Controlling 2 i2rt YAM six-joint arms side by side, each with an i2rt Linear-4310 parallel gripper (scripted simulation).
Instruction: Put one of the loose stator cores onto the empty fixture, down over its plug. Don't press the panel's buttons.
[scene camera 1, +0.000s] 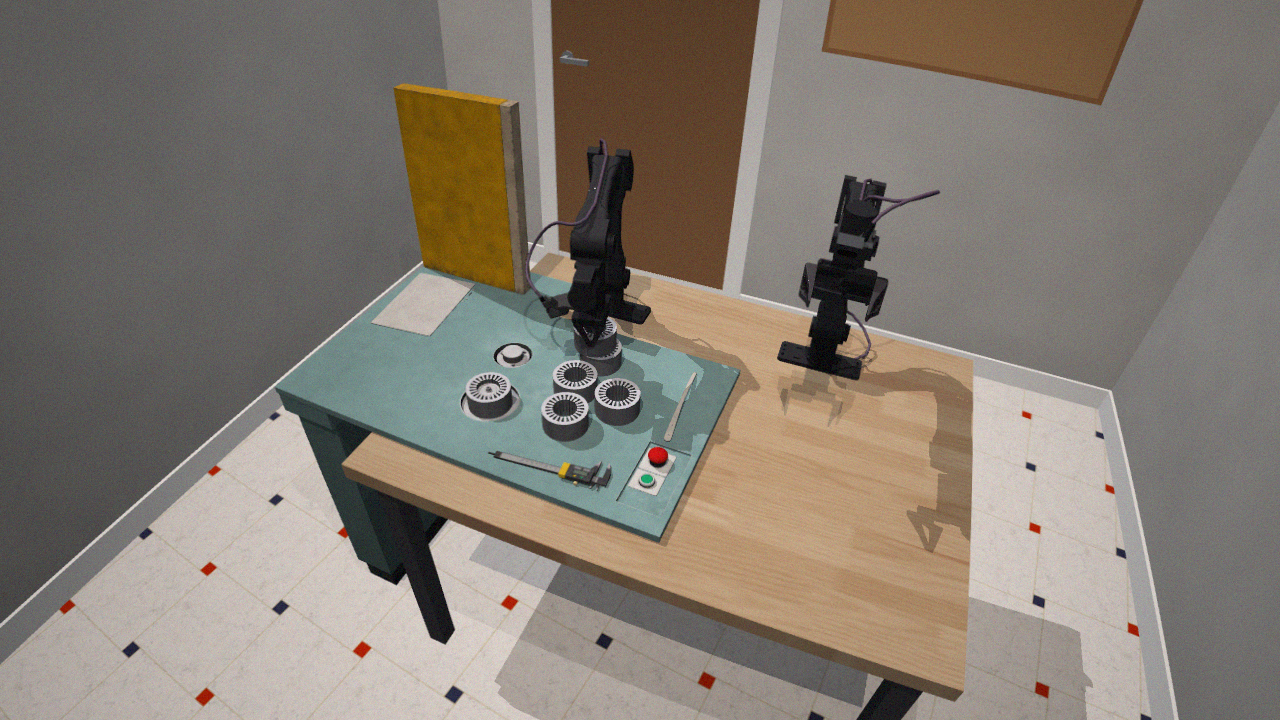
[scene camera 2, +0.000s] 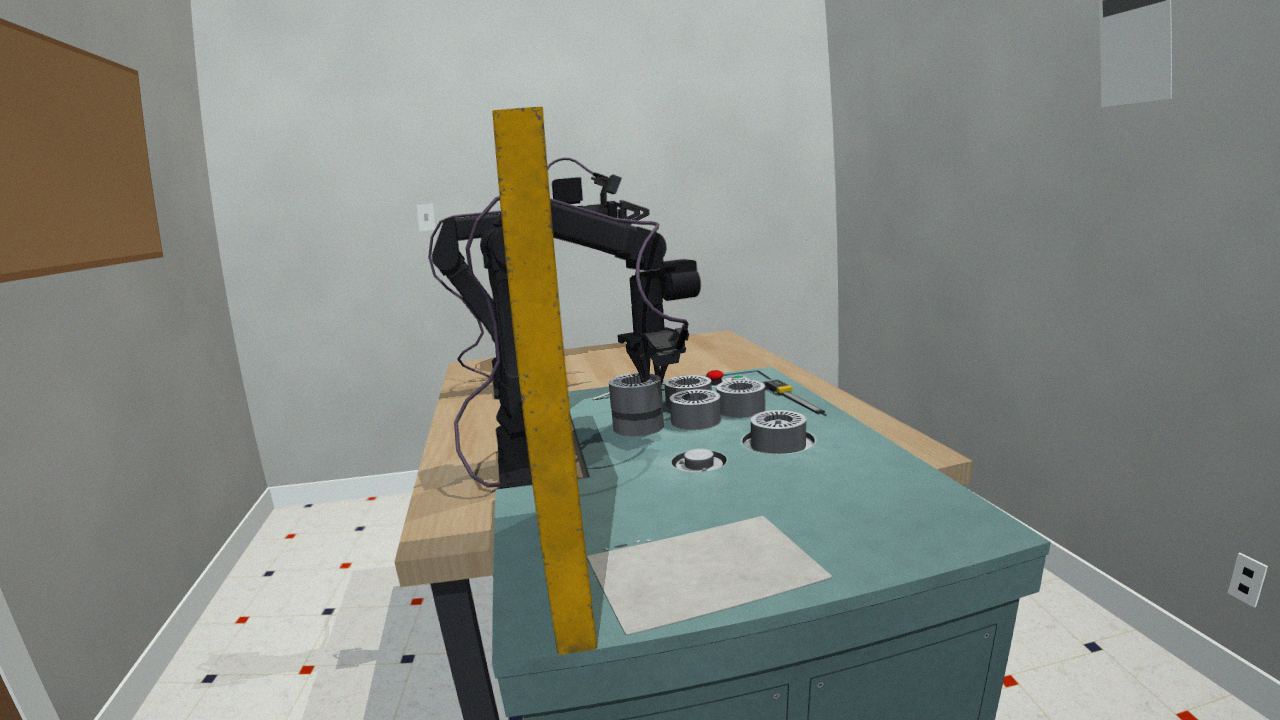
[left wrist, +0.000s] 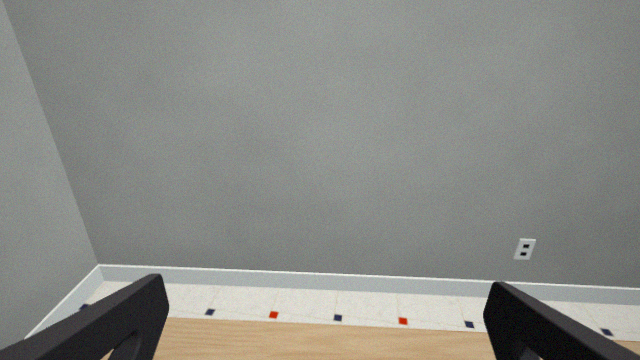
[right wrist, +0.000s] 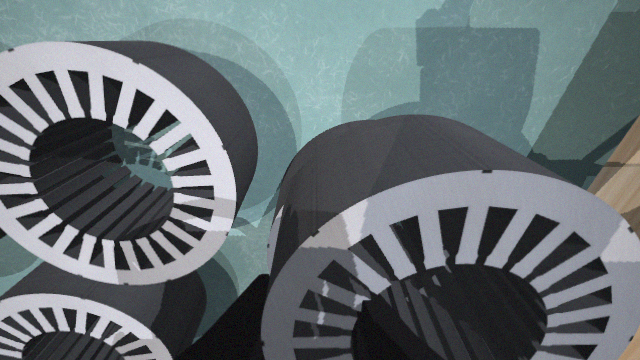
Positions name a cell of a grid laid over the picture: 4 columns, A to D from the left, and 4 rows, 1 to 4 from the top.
Labels:
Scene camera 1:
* my left gripper: C2
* my right gripper: B2
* stator core: B3
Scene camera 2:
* my right gripper: C3
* stator core: C3
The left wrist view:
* my left gripper: C4
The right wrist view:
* my right gripper: B4

